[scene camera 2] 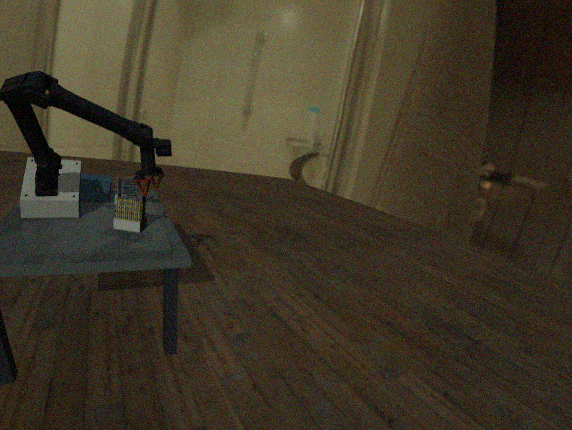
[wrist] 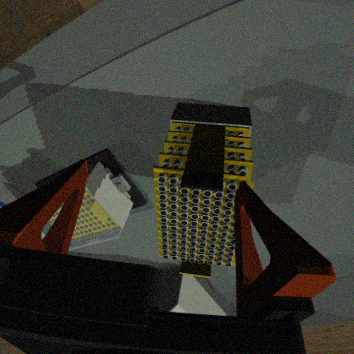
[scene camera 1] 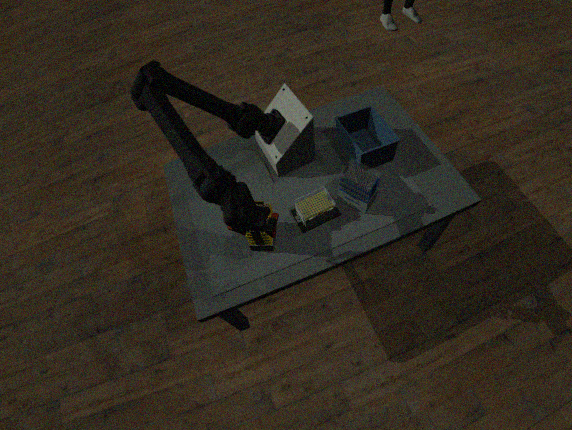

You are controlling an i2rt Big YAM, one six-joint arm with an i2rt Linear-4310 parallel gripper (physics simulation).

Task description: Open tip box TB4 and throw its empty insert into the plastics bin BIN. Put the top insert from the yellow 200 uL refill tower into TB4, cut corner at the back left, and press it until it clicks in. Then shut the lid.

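Observation:
The yellow refill tower (scene camera 1: 260, 241) (scene camera 2: 128, 209) (wrist: 196, 220) stands upright, its stacked yellow layers full of round holes, with a dark band down one side in the wrist view. My gripper (scene camera 1: 254, 223) (scene camera 2: 150, 190) (wrist: 163, 177) is open and empty above the tower; in the wrist view the tower lies between the fingers, closer to the right one. A white tip box (scene camera 1: 315, 207) (wrist: 114, 200) with a yellow perforated top sits on a dark base beside the tower. Its lid state and the TB4 label are not readable. The blue bin (scene camera 1: 382, 132) (scene camera 2: 102, 185) stands at the back.
A blue and clear layered rack (scene camera 1: 357, 187) stands between the tip box and the bin. The arm's white slanted mount (scene camera 1: 290, 102) (scene camera 2: 50, 207) rises behind the tower. The grey table (scene camera 1: 220, 270) (scene camera 2: 160, 252) has a front edge near the tower. A person's feet (scene camera 1: 389, 22) show beyond the table.

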